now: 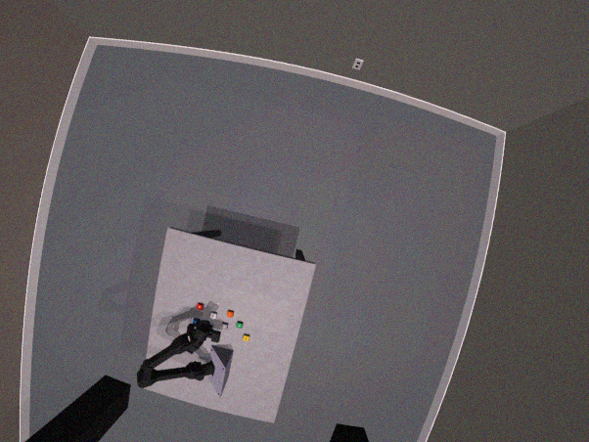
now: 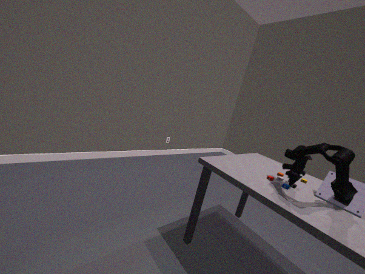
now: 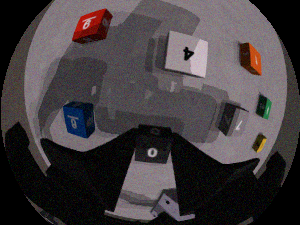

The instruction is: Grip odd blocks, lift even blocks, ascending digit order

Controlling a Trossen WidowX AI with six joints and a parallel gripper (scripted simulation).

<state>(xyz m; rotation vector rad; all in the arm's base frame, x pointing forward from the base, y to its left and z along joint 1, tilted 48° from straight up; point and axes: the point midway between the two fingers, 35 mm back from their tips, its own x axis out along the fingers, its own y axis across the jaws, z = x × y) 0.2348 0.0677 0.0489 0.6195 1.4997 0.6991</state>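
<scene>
My gripper tip is now 1 cm past the dark block. From my gripper tip the other things lie so: blue block (8 cm to the left); then orange block (11 cm to the right, 11 cm ahead); then red block (10 cm ahead, 8 cm to the left).
</scene>
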